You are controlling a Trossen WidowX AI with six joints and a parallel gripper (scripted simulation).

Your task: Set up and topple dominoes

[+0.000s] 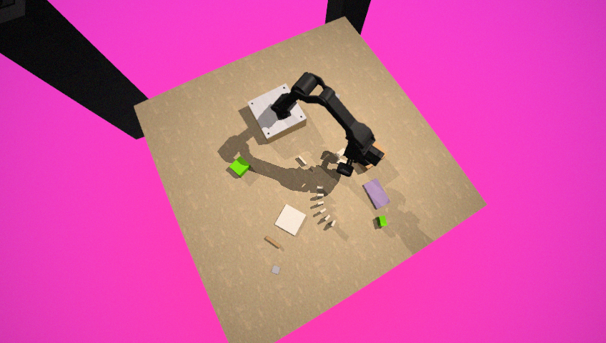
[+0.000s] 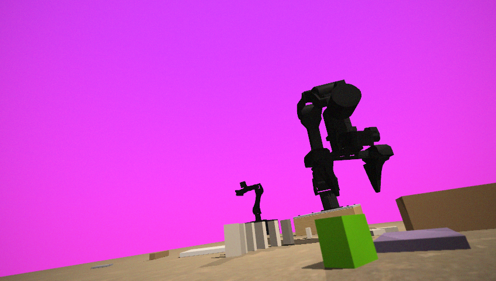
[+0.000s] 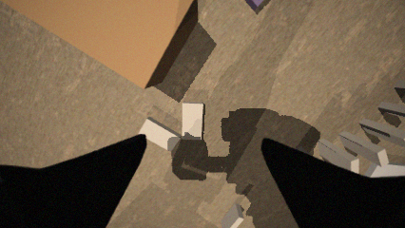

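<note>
The orange box lies 13 cm to the left of my gripper tip, 5 cm below it and 1 cm ahead of it. Also, from my gripper tip: white tile (32 cm to the right, 14 cm ahead, 8 cm below); purple slab (18 cm ahead, 9 cm to the left, 8 cm below); small green cube (30 cm ahead, 6 cm below, 5 cm to the left).
</note>
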